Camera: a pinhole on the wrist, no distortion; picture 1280 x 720 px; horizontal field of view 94.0 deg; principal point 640.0 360.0 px. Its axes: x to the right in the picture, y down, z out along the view. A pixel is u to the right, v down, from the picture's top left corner.
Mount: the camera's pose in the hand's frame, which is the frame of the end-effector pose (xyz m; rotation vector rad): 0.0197 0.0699 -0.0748 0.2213 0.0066 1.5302
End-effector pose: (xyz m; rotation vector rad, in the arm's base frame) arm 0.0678 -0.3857 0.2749 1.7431 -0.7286 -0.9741
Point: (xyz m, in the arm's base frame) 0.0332 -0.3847 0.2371
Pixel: 196.8 562.0
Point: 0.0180 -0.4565 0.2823
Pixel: 578.9 398.6
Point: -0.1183 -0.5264 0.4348
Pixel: 1065.0 574.0
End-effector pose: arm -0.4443 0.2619 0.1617 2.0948 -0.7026 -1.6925
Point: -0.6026 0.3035 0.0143
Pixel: 384.4 332.9
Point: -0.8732 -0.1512 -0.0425
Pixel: 978.7 101.9
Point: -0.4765 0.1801 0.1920
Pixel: 842.9 464.9
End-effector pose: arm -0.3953 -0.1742 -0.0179 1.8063 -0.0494 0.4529
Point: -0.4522 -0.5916 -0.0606
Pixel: 752.2 693.6
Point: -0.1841 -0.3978 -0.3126
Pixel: 275.4 384.3
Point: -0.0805 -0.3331 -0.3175
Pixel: 201.9 233.6
